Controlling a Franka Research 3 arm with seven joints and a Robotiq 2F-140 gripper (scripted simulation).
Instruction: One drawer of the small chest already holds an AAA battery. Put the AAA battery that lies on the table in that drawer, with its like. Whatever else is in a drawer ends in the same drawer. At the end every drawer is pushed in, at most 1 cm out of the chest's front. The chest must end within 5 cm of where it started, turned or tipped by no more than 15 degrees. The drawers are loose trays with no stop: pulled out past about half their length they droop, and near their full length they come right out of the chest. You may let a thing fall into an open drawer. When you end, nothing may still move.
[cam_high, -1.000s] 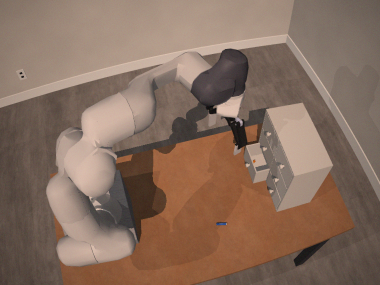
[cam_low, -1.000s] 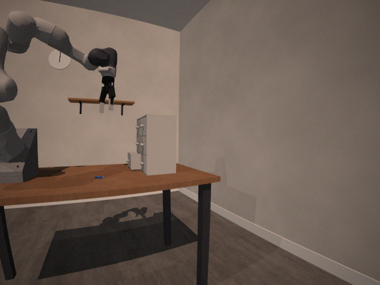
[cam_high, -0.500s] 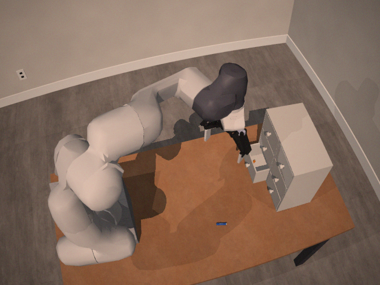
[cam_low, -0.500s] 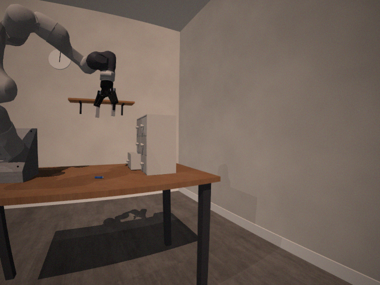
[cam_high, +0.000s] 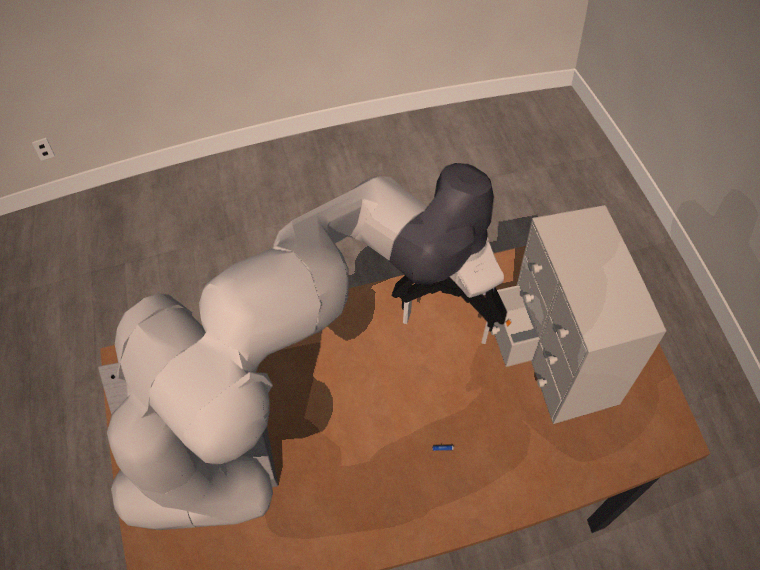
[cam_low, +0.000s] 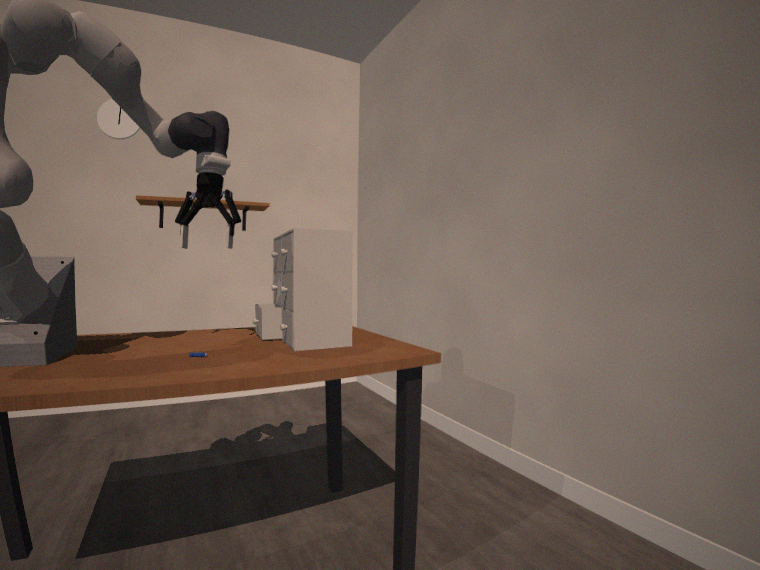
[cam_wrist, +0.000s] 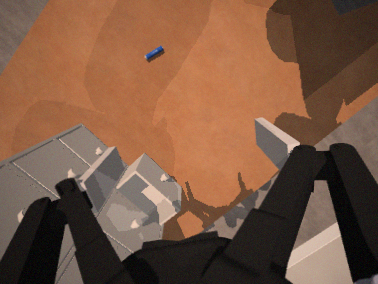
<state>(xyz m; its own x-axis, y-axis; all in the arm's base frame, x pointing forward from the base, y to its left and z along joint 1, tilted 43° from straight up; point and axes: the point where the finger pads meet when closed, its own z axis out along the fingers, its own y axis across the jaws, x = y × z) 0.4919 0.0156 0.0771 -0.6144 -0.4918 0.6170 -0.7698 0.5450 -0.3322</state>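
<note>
My gripper is now 280 mm above the blue AAA battery, 130 mm to the left of it and 40 mm past it. Also, from my hand: orange battery (280 mm below, 200 mm ahead, 90 mm to the left).
</note>
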